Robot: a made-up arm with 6 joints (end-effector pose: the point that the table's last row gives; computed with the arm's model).
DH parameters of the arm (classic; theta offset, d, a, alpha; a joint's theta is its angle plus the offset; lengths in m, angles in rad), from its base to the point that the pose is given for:
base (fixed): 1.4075 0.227 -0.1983 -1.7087
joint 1: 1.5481 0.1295 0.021 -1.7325
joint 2: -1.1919 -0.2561 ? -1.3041
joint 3: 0 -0.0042 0.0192 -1.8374
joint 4: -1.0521 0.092 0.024 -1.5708
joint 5: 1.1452 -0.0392 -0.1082 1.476
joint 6: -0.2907 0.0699 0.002 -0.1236
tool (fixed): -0.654 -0.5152 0 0
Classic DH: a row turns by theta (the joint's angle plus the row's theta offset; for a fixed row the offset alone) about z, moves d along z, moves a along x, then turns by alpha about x.
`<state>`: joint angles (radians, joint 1 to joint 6).
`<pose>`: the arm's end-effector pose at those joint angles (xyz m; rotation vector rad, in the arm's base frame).
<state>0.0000 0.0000 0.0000 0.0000 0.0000 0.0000</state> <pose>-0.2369 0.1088 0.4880 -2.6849 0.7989 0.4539</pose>
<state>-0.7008 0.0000 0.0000 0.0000 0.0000 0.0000</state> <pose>-0.2919 -0.1375 0.5902 -2.0875 0.3829 0.4849</pose>
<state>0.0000 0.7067 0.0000 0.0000 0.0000 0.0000</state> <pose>-0.4120 0.1088 0.3636 -2.5535 0.5718 -0.4801</pose>
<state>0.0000 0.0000 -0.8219 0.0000 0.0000 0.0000</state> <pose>-0.2582 0.3466 0.4011 2.8099 0.0343 -0.7031</pose>
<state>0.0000 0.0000 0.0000 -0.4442 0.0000 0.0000</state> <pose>-0.4322 0.1088 0.5081 -2.6349 0.6624 -0.1440</pose>
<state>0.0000 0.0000 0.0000 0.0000 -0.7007 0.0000</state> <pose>-0.2370 -0.1635 0.3405 -2.0315 0.5091 0.5998</pose>
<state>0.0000 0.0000 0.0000 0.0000 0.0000 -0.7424</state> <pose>-0.2640 0.1416 0.5057 -2.7999 -0.2175 0.1919</pose>
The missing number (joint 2, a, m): 0.2355
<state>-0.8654 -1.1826 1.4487 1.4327 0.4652 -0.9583</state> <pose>-0.0812 -0.0813 0.0700 -0.5393 0.0059 1.7370</pose>
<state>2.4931 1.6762 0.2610 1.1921 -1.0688 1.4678</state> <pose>0.0301 -0.3166 0.4438 1.2208 -2.1299 0.3496</pose>
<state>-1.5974 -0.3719 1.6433 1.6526 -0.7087 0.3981</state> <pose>-0.5342 0.1928 0.1803 1.1417 -0.6559 2.1002</pose>
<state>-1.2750 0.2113 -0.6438 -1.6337 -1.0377 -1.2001</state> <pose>-0.3514 -0.2187 0.0765 0.1743 -1.1344 -2.1494</pose>
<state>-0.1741 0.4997 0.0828 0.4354 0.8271 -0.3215</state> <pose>-0.1905 0.4193 0.4331 2.8510 -0.5316 -0.0875</pose>
